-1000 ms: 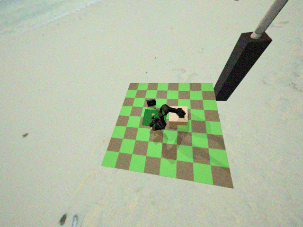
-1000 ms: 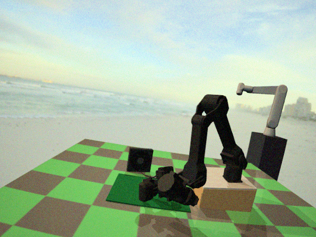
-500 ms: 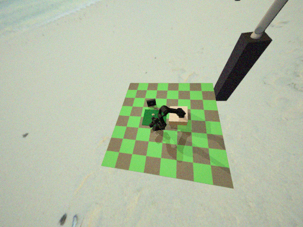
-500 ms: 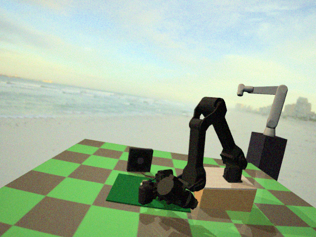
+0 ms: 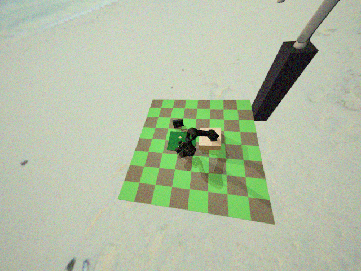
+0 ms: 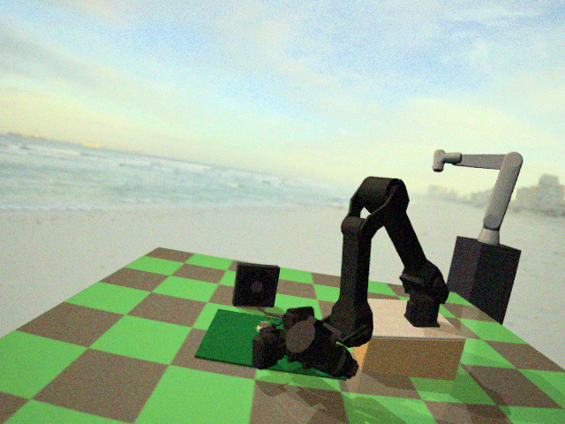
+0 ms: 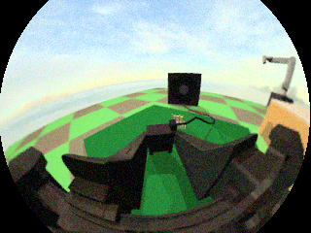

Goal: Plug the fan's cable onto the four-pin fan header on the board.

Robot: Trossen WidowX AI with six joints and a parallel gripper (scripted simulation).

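Now: the dark fan plug 10 mm below my gripper tip. From my gripper tip the other things lie so: black fan: 220 mm to the right, 30 mm ahead, 30 mm above; then dark green board: 50 mm below, 30 mm to the right, 20 mm behind; then four-pin fan header: 70 mm to the right, 30 mm below.
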